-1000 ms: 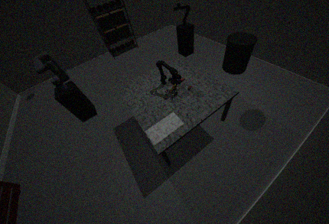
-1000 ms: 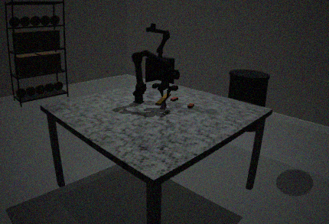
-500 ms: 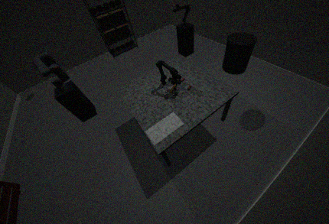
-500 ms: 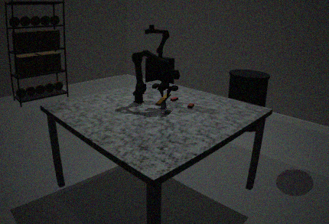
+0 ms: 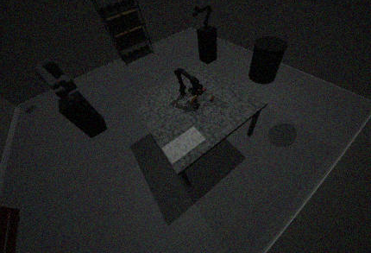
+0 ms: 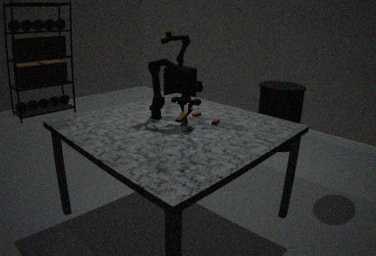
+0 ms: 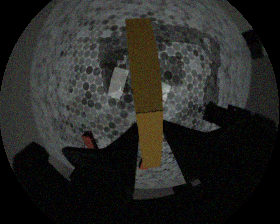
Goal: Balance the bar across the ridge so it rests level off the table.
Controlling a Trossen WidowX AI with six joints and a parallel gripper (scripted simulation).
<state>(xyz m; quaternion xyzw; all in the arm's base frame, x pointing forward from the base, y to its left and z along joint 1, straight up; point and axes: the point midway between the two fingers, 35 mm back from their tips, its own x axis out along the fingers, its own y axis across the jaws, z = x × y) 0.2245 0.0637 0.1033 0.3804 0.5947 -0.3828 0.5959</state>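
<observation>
Right now my gripper tip is 10 mm short of the yellow bar and 30 mm to the left of it.
</observation>
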